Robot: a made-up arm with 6 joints. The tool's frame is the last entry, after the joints. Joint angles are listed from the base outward.
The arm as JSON. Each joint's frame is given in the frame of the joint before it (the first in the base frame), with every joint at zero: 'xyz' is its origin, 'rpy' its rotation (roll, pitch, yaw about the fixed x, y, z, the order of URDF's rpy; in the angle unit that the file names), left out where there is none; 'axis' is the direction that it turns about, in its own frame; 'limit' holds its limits. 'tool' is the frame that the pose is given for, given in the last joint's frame.
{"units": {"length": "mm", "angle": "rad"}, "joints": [
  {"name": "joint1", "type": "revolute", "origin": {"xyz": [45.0, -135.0, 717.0]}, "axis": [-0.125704, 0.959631, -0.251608], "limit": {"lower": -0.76, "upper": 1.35}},
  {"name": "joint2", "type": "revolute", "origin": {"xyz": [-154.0, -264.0, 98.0]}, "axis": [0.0, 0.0, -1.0], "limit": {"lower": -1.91, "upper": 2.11}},
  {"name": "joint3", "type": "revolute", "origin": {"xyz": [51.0, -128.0, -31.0]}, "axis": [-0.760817, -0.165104, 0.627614], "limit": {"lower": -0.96, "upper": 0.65}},
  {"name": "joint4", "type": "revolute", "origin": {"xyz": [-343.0, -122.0, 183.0]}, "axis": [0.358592, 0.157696, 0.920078], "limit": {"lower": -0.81, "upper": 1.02}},
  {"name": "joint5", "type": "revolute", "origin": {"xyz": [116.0, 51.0, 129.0]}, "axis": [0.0, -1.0, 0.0], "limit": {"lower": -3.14, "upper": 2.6}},
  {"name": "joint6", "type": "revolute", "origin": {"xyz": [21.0, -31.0, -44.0]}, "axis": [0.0, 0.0, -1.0], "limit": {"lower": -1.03, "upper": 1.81}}
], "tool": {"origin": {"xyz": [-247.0, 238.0, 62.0], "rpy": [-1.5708, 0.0, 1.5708]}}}
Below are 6 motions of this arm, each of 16 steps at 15 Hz.
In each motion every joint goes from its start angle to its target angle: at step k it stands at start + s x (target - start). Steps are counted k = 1, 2, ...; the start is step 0. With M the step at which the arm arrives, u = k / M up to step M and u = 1 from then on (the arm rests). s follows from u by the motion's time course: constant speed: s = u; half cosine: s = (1 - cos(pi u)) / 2; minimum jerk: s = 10 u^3 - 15 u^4 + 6 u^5.
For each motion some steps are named. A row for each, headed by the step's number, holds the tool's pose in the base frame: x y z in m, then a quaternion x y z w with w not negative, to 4 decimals.
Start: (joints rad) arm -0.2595 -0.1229 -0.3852 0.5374 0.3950 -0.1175
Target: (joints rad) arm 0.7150 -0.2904 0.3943 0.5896 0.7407 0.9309
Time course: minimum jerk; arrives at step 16
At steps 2, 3, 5, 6, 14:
2: -0.6148 -0.5820 0.9461 -0.3291 -0.8324 0.3061 0.3243
3: -0.6092 -0.5705 0.9700 -0.3333 -0.8223 0.3120 0.3396
5: -0.5781 -0.5246 1.0610 -0.3482 -0.7799 0.3344 0.3984
6: -0.5477 -0.4915 1.1220 -0.3569 -0.7474 0.3492 0.4384
14: -0.1751 -0.2832 1.4216 -0.3675 -0.4690 0.4237 0.6823

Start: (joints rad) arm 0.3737 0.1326 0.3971 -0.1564 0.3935 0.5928
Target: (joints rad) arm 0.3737 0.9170 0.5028 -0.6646 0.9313 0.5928
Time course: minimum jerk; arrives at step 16
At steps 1, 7, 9, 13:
1: -0.2374 -0.2107 1.1139 -0.7504 -0.3014 0.3660 0.4605
7: -0.1522 -0.1937 1.0496 -0.8819 -0.2029 0.2427 0.3495
9: -0.1056 -0.2089 1.0190 -0.9389 -0.1343 0.1860 0.2565
13: -0.0570 -0.2557 0.9914 -0.9854 -0.0280 0.1355 0.0996

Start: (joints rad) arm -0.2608 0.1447 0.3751 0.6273 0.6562 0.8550
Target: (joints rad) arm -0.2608 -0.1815 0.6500 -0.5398 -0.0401 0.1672
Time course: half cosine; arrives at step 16
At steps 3, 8, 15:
3: -0.5723 -0.3012 0.9375 -0.5715 -0.6768 0.2255 0.4056
8: -0.5056 -0.3695 0.8357 -0.6848 -0.5911 0.3294 0.2705
15: -0.4447 -0.4487 0.8016 -0.7596 -0.4791 0.3954 0.1927

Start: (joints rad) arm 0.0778 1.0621 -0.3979 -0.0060 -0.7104 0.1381
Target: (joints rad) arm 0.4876 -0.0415 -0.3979 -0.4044 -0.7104 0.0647
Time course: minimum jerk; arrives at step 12
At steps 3, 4, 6, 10, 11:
3: -0.1977 -0.2059 1.3270 -0.3486 -0.0601 0.0793 0.9320
4: -0.1868 -0.2240 1.3365 -0.3422 -0.0466 0.1231 0.9304
6: -0.1413 -0.2766 1.3599 -0.3162 -0.0102 0.2403 0.9177
10: -0.0271 -0.3585 1.3737 -0.2500 0.0394 0.4154 0.8737
11: -0.0182 -0.3633 1.3731 -0.2447 0.0420 0.4261 0.8699

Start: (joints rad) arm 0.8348 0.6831 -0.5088 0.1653 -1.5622 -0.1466
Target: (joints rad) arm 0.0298 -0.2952 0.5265 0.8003 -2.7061 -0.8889
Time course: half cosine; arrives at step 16
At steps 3, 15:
3: 0.1869 -0.3969 1.5055 0.2764 0.0878 0.2439 0.9254
15: -0.1339 -0.2951 1.1359 0.4088 0.5362 0.6455 0.3587

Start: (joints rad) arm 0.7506 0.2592 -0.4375 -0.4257 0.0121 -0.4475
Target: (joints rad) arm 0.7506 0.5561 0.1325 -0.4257 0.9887 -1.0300
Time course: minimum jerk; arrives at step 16
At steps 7, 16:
7: -0.2389 -0.1949 1.3315 -0.5360 -0.1729 0.6223 0.5437
16: -0.3793 -0.3497 1.2919 -0.4858 -0.2311 0.8319 0.1363

